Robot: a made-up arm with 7 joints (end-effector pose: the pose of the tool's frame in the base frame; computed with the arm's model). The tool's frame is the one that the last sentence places. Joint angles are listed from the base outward.
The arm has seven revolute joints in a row. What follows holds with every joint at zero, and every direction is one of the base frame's. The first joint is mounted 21.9 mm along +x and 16.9 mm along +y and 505.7 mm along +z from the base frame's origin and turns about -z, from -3.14 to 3.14 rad. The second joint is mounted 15 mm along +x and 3.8 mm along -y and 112.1 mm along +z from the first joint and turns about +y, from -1.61 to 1.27 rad. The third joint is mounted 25 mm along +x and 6.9 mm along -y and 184.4 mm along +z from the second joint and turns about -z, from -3.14 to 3.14 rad. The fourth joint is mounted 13.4 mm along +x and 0.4 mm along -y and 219.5 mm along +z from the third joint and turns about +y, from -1.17 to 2.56 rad. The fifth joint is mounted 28.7 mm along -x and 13.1 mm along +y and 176 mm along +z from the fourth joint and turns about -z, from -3.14 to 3.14 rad. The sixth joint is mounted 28 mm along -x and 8.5 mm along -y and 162.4 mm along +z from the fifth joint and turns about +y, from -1.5 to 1.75 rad. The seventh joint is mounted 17.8 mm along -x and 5.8 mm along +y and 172.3 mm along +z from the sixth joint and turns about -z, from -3.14 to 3.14 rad. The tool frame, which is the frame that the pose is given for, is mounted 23 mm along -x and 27.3 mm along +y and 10.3 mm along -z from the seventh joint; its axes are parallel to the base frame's.
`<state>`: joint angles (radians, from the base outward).
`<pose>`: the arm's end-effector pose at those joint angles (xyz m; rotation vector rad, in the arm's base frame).
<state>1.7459 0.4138 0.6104 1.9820 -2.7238 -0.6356 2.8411</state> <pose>-0.3036 -0.3291 0.5984 -2.4843 -1.1505 0.5423</pose>
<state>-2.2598 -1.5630 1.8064 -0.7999 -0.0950 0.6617 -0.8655</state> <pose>0.2423 -0.7554 0.7416 1.5567 -0.1103 1.0225</pose>
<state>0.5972 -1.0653 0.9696 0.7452 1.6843 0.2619 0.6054</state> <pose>-0.5922 0.0770 1.1992 -1.2966 -0.6486 2.4035</pose>
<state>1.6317 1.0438 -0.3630 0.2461 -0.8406 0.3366 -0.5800</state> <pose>-0.0092 -0.8379 0.9818 1.4201 0.1679 0.3700</pose>
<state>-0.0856 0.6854 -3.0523 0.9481 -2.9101 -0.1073 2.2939</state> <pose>0.1710 0.0467 1.4071 0.4320 -0.2441 -2.4641</pose>
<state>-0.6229 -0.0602 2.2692 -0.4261 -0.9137 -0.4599 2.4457</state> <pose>-0.0197 0.2626 1.4460 0.5602 -1.0478 -2.8869</pose>
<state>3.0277 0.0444 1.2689 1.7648 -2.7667 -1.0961 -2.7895</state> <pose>-0.1663 0.3812 0.7932 -2.5236 0.8766 -0.1090</pose>
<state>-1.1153 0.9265 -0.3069 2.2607 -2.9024 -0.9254 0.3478</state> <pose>0.1084 0.2102 0.4194 1.3783 2.1784 -1.1871</pose>
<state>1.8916 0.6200 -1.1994 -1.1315 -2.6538 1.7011 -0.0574</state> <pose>-0.3425 0.0133 1.0484 -1.7922 0.8269 0.2436</pose>
